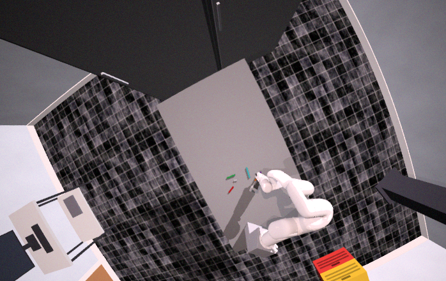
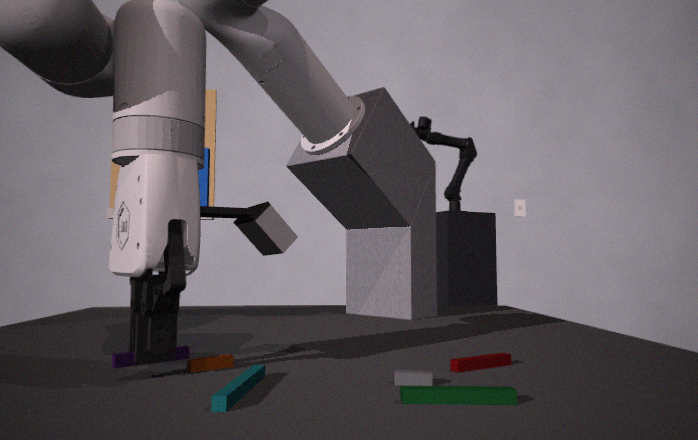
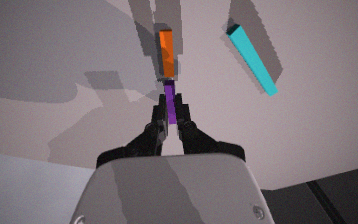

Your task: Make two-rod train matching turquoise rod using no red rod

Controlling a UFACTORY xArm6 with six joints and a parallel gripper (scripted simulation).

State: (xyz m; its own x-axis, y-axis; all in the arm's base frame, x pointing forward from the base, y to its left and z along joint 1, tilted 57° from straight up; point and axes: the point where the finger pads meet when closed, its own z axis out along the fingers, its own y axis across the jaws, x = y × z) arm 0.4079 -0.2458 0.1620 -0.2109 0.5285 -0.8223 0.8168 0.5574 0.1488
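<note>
The orange rod is 50 mm to the left of my hand, 30 mm below it and 10 mm behind it. Round my hand: turquoise rod (80 mm ahead, 60 mm to the left, 30 mm below); then grey rod (190 mm to the left, 110 mm ahead, 30 mm below); then purple rod (20 mm below).
</note>
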